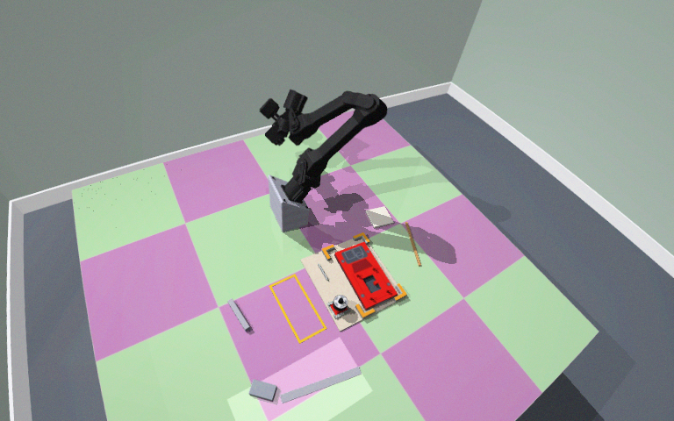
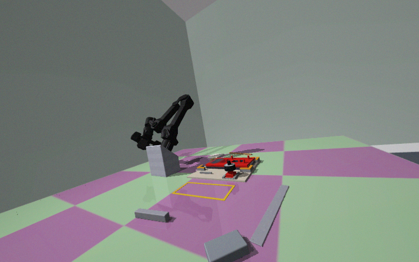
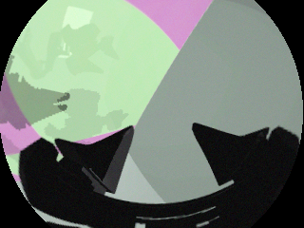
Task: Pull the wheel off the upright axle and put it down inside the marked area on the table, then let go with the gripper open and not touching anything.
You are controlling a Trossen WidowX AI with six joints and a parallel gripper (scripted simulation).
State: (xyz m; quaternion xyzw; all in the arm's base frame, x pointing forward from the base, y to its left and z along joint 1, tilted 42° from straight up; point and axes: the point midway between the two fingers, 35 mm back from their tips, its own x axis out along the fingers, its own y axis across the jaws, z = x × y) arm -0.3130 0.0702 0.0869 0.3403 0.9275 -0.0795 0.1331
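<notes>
The wheel lies 700 mm ahead of my gripper tip, 140 mm to the right of it and 80 mm below it. Also, from my gripper tip: white pad: 480 mm ahead, 160 mm to the left, 120 mm below; wooden stick: 620 mm ahead, 200 mm to the left, 120 mm below; long grey bar: 850 mm ahead, 280 mm to the right, 120 mm below.
</notes>
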